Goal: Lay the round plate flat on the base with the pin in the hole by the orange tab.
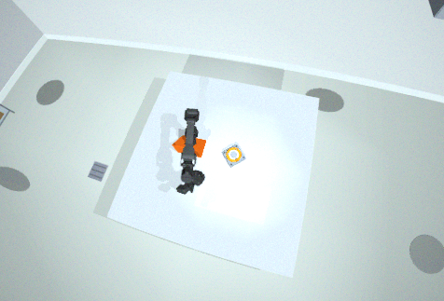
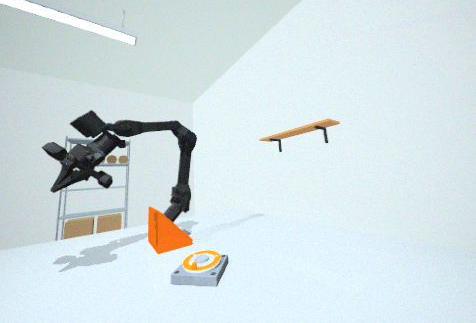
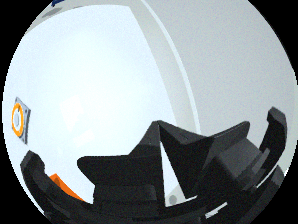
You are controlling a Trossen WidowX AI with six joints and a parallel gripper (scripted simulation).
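The grey square base is 370 mm to the left of my gripper tip, 230 mm below it and 100 mm ahead of it.
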